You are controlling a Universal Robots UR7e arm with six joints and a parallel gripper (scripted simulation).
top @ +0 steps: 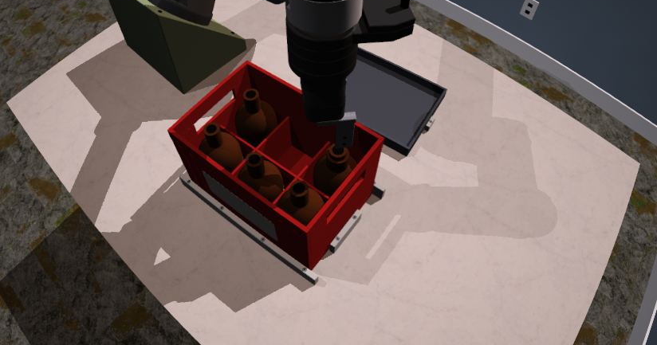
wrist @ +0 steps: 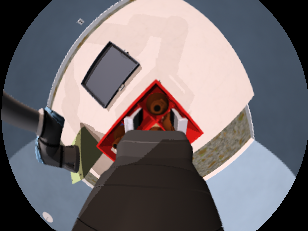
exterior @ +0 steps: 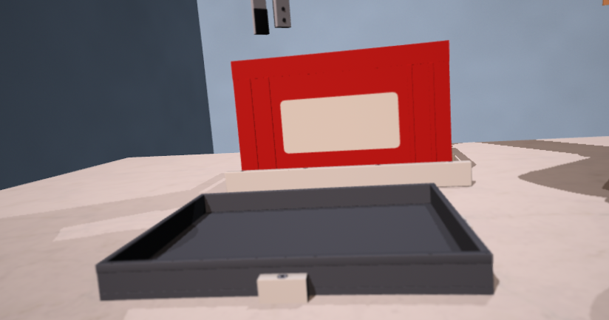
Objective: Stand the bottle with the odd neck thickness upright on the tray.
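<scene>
My hand is 150 mm above the bottle. The rest, counted from my hand: dark grey tray (240 mm to the left, 220 mm below, 100 mm behind); then red crate (150 mm below, 80 mm behind, 50 mm to the right).
</scene>
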